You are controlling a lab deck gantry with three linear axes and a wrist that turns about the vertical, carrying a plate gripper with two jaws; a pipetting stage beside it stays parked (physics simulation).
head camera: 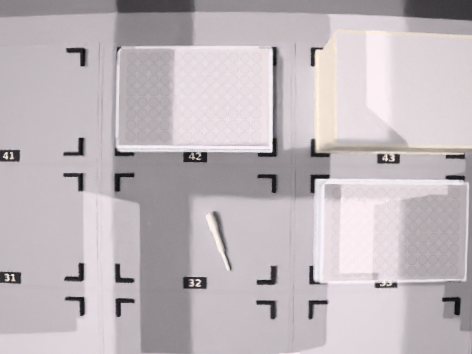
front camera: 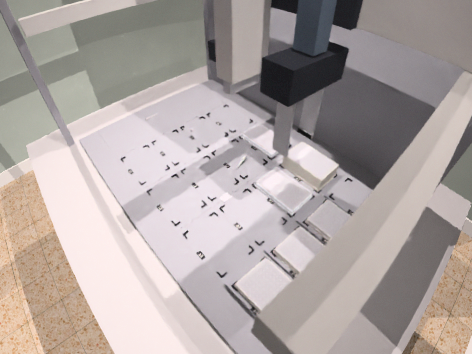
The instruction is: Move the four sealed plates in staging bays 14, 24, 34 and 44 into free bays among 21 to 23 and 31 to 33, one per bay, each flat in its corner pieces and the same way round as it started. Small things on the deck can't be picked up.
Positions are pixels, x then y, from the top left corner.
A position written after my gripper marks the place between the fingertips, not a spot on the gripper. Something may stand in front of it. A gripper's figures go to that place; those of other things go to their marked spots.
Labels:
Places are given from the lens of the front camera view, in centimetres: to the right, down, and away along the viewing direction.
my gripper (front camera: 293, 142): 12, -7, 54
cream block (front camera: 315, 169): 20, -2, 65

